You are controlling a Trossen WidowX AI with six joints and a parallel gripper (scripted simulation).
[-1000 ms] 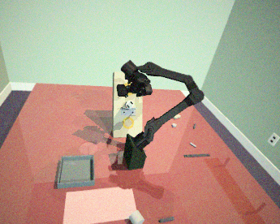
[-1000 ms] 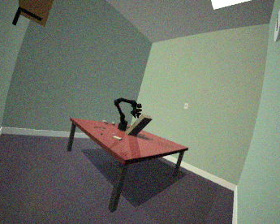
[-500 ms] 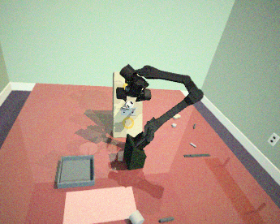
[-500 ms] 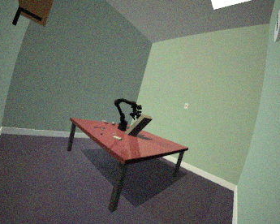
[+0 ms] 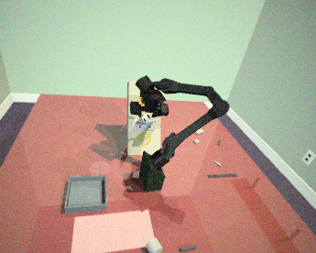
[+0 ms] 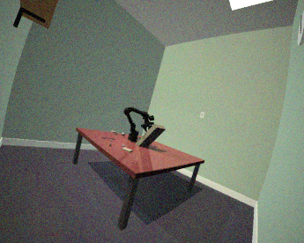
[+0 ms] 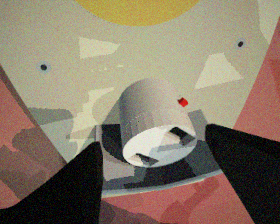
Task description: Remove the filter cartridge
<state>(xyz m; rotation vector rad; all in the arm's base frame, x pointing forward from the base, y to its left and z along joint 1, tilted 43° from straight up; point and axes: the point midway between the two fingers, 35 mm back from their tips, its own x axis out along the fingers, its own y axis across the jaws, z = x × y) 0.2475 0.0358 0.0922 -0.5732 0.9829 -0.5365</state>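
The round grey filter cartridge lies 1 cm ahead of my gripper tip and 1 cm below it. The rest, counted from my gripper tip: tan service panel (5 cm ahead, 1 cm to the right, 3 cm below); then grey tray (27 cm behind, 32 cm to the left, 18 cm below).
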